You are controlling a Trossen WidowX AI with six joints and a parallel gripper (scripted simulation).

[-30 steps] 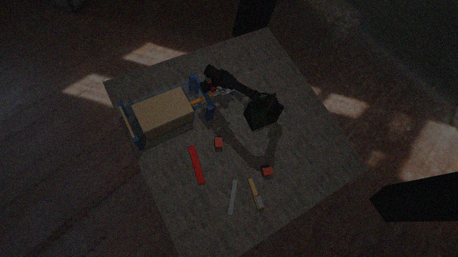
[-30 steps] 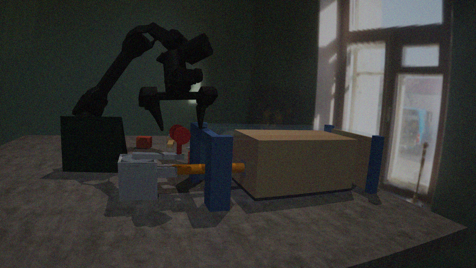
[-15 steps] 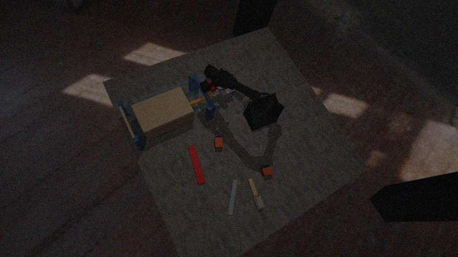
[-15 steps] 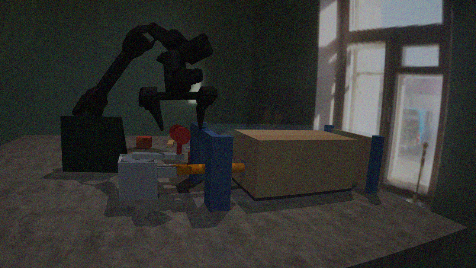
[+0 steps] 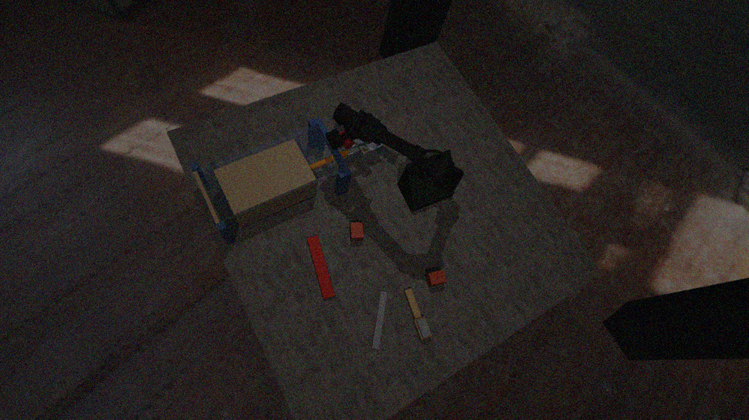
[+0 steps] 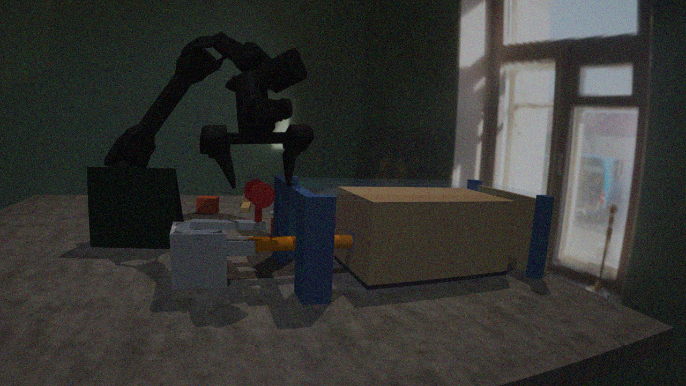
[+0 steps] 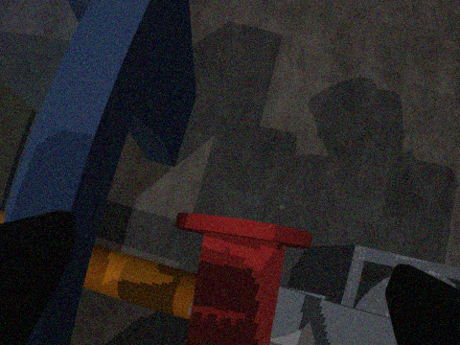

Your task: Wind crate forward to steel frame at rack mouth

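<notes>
Right now my gripper tip is 20 mm to the right of the red knob and 30 mm above it. Also, from my gripper tip: crank handle 40 mm behind, 20 mm to the left, 60 mm below; blue frame 60 mm ahead, 20 mm to the left, 60 mm below; grey winch 120 mm behind, 20 mm to the left, 130 mm below.
</notes>
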